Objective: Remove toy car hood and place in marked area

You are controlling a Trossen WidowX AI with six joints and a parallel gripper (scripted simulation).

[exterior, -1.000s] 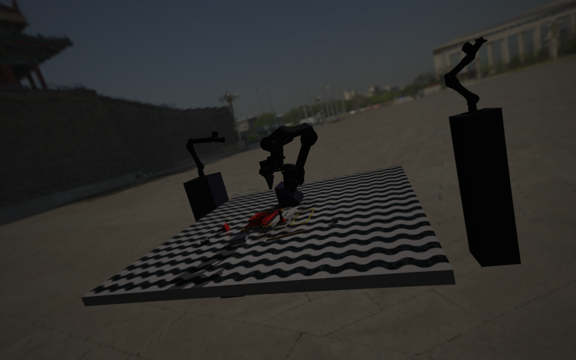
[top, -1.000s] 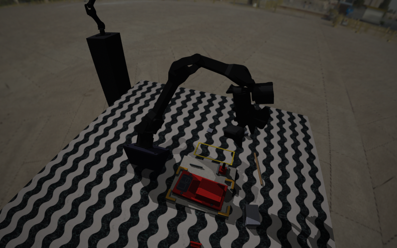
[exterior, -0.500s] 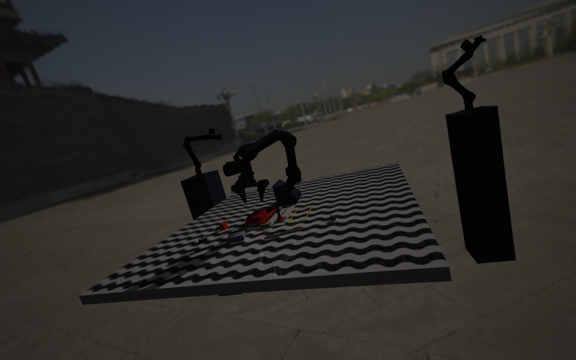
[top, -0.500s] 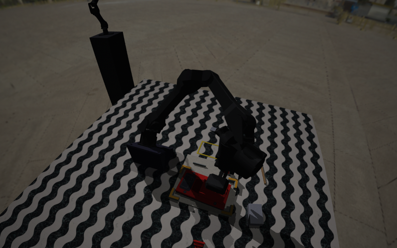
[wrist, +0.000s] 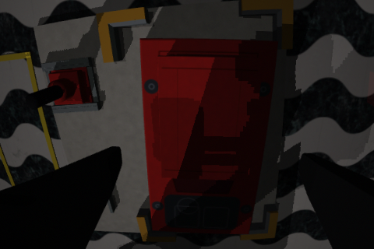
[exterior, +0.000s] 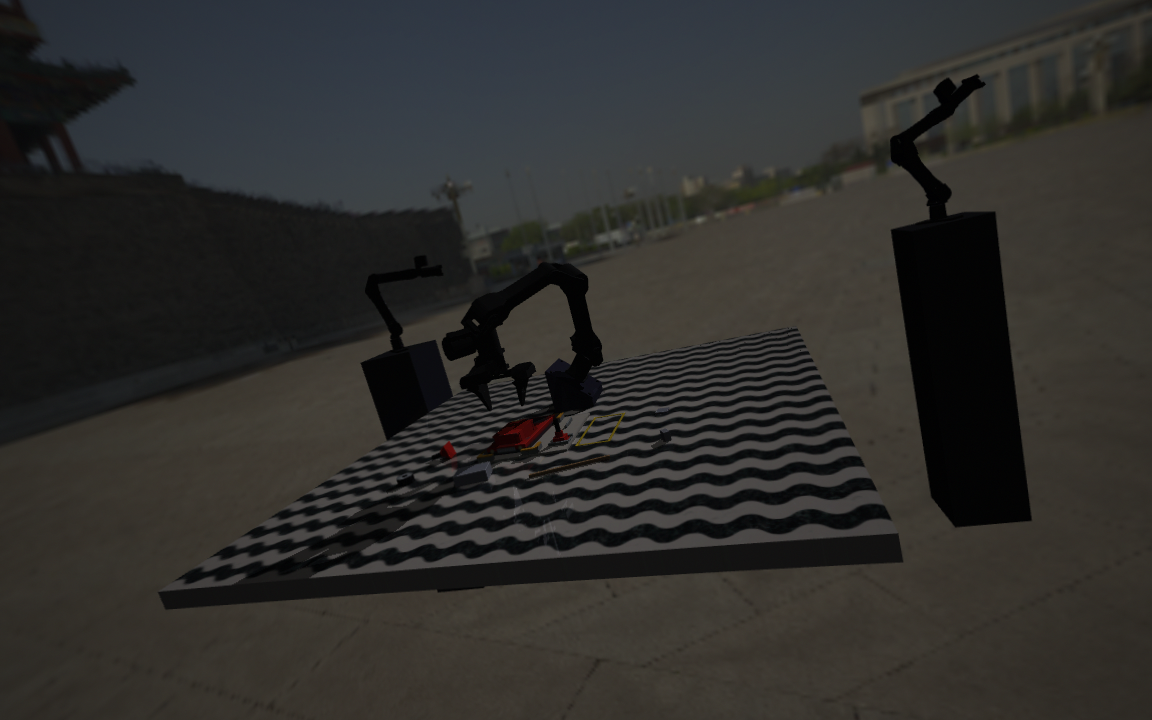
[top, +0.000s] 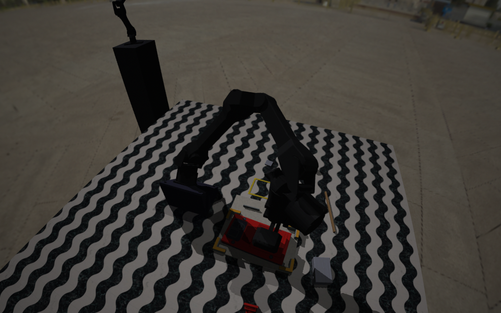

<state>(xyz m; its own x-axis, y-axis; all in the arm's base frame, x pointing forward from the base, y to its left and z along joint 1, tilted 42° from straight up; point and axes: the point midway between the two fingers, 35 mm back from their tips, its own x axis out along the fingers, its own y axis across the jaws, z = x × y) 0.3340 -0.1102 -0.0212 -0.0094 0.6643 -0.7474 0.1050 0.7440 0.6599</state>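
Right now the hood is 6 cm below my gripper tip. Also, from my gripper tip: wooden stick: 19 cm ahead, 19 cm to the left, 10 cm below.
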